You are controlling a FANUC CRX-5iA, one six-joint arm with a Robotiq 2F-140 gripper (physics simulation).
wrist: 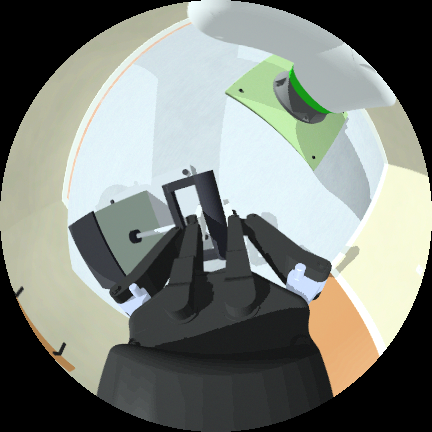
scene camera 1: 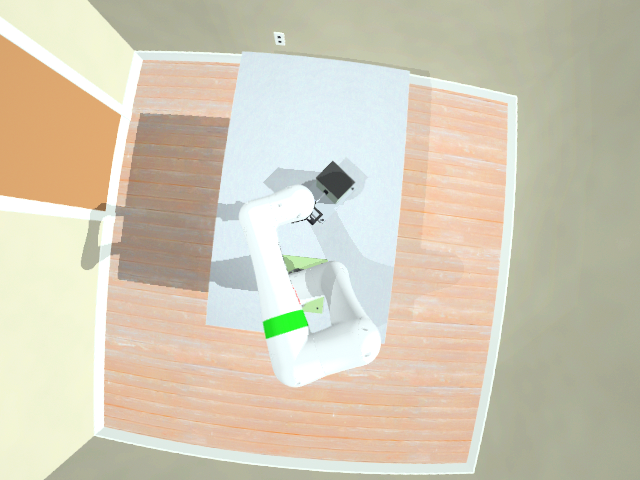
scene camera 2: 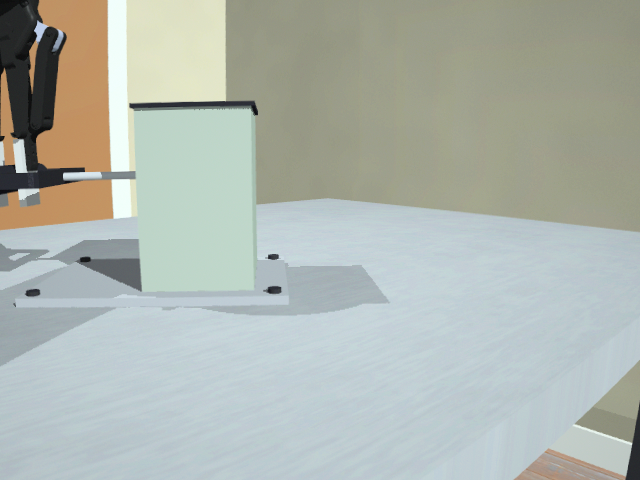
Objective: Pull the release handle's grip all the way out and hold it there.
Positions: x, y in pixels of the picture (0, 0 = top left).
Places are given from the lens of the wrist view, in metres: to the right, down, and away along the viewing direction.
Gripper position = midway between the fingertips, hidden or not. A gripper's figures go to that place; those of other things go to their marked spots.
my gripper (wrist: 214, 209): 0.00, -0.01, 0.21
release handle (wrist: 112, 240): -0.15, 0.04, 0.16
base plate (wrist: 153, 187): -0.13, -0.06, 0.28
The marked spots on the release handle and the base plate are 0.15 m apart.
